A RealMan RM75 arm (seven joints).
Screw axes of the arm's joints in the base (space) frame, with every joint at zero. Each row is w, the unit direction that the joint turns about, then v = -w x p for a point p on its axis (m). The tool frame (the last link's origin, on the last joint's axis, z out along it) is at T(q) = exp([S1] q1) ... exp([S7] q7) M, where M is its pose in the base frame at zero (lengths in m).
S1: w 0 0 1 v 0 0 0
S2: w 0 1 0 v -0.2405 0 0
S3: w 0 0 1 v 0 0 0
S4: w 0 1 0 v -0.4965 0 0
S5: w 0 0 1 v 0 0 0
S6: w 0 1 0 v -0.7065 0 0
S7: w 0 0 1 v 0 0 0
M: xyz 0 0 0.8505 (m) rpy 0 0 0 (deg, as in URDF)
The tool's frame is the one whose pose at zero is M.
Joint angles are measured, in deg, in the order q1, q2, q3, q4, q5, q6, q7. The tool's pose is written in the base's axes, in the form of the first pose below.
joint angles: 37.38, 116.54, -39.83, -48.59, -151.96, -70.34, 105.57
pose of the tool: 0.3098, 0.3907, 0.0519; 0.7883, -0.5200, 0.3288; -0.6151, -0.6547, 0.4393; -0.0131, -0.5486, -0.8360
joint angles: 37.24, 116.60, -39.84, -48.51, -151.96, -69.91, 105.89
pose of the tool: 0.3110, 0.3905, 0.0516; 0.7841, -0.5248, 0.3313; -0.6204, -0.6474, 0.4428; -0.0179, -0.5527, -0.8332
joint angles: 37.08, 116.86, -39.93, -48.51, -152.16, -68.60, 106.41
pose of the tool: 0.3127, 0.3915, 0.0511; 0.7797, -0.5261, 0.3394; -0.6256, -0.6333, 0.4555; -0.0247, -0.5676, -0.8230
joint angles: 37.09, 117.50, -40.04, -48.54, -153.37, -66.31, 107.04
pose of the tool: 0.3148, 0.3937, 0.0492; 0.7764, -0.5166, 0.3610; -0.6299, -0.6163, 0.4726; -0.0217, -0.5944, -0.8039
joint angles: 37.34, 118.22, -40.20, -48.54, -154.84, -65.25, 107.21
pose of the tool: 0.3146, 0.3943, 0.0448; 0.7774, -0.5033, 0.3772; -0.6290, -0.6181, 0.4716; -0.0042, -0.6039, -0.7971
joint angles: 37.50, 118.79, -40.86, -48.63, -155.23, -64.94, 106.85
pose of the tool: 0.3118, 0.3945, 0.0397; 0.7861, -0.4884, 0.3789; -0.6180, -0.6329, 0.4664; 0.0120, -0.6008, -0.7993
